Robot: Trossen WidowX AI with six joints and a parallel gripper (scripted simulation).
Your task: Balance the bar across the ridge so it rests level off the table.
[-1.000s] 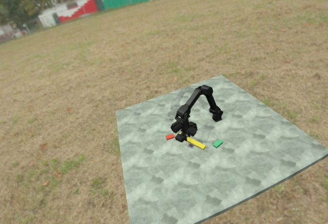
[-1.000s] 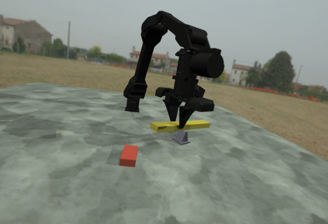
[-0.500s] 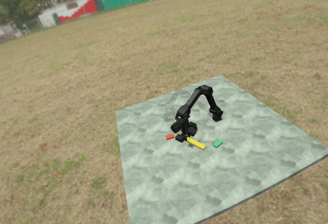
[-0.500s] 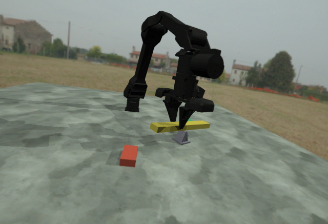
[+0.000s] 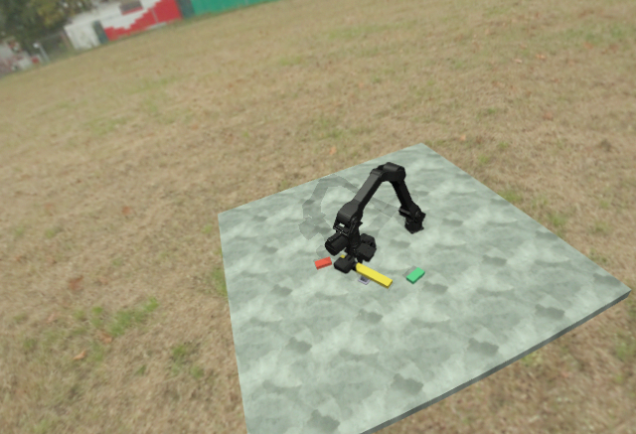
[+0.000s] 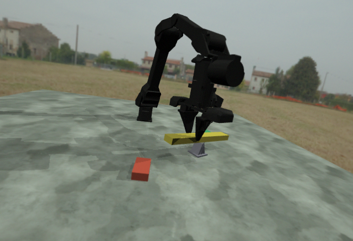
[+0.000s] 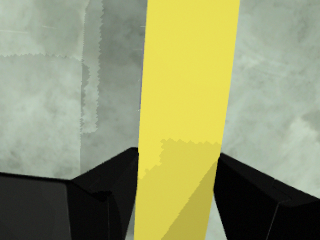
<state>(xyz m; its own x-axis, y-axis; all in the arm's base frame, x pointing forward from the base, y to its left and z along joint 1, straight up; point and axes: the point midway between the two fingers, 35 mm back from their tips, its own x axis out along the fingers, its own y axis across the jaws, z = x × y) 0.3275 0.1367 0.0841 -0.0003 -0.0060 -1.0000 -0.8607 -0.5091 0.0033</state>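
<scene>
My gripper tip is 2 cm to the right of the bar and 1 cm past it. The rest, counted from my gripper tip: green block 19 cm behind, 11 cm to the left, 4 cm below; then red block 13 cm to the right, 11 cm ahead, 4 cm below.
</scene>
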